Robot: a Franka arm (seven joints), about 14 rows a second.
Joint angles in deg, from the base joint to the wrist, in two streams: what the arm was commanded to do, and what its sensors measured. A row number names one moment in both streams.
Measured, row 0: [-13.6, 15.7, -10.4, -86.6, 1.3, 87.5, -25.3]
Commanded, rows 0 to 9: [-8.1, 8.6, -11.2, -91.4, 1.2, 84.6, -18.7]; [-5.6, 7.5, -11.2, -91.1, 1.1, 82.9, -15.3]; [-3.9, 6.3, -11.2, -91.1, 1.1, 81.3, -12.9]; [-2.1, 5.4, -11.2, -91.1, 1.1, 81.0, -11.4]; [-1.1, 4.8, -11.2, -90.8, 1.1, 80.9, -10.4]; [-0.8, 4.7, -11.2, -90.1, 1.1, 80.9, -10.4]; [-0.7, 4.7, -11.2, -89.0, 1.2, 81.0, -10.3]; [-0.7, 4.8, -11.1, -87.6, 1.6, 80.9, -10.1]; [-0.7, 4.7, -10.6, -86.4, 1.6, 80.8, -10.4]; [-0.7, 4.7, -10.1, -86.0, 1.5, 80.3, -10.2]
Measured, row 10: [-0.9, 5.3, -10.4, -87.6, 1.2, 81.2, -10.7]
